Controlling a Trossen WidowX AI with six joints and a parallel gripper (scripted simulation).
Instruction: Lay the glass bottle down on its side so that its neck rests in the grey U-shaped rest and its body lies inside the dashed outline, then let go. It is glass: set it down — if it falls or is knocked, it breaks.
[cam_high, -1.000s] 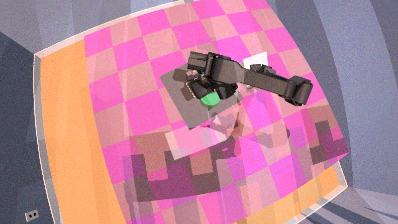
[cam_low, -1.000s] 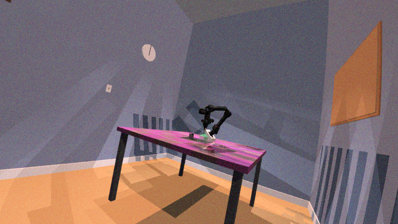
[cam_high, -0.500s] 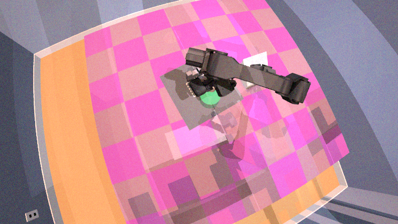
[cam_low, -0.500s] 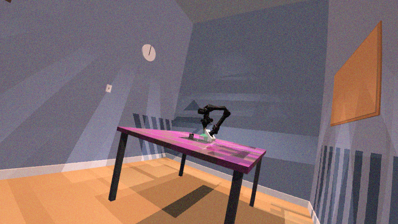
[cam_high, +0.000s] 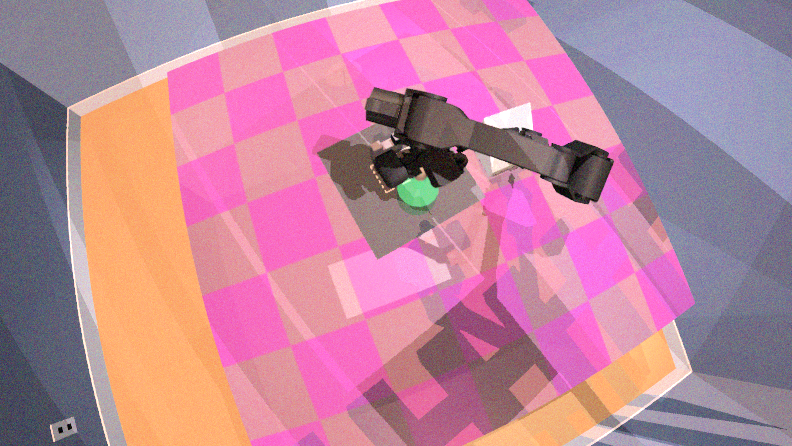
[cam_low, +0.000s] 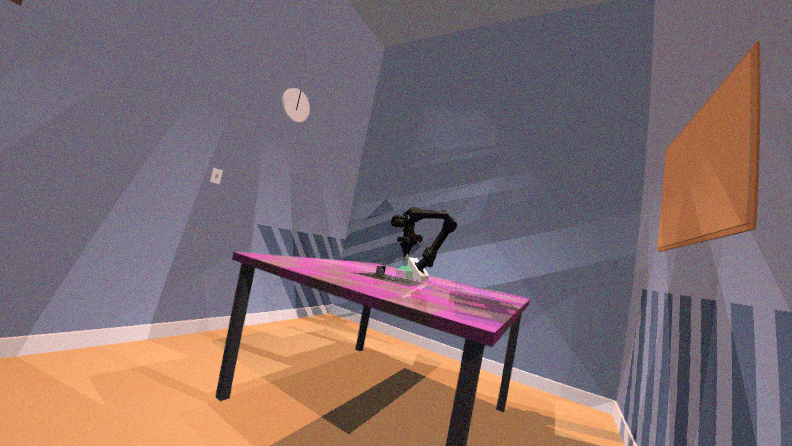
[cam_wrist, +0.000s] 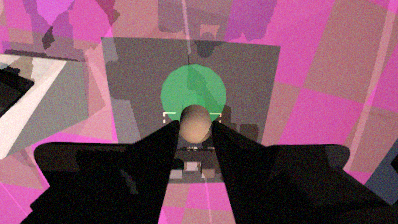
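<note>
My gripper tip is now 50 mm above the glass bottle. Also, from my gripper tip: dark grey mat (20 mm ahead, 60 mm to the right, 140 mm below).
</note>
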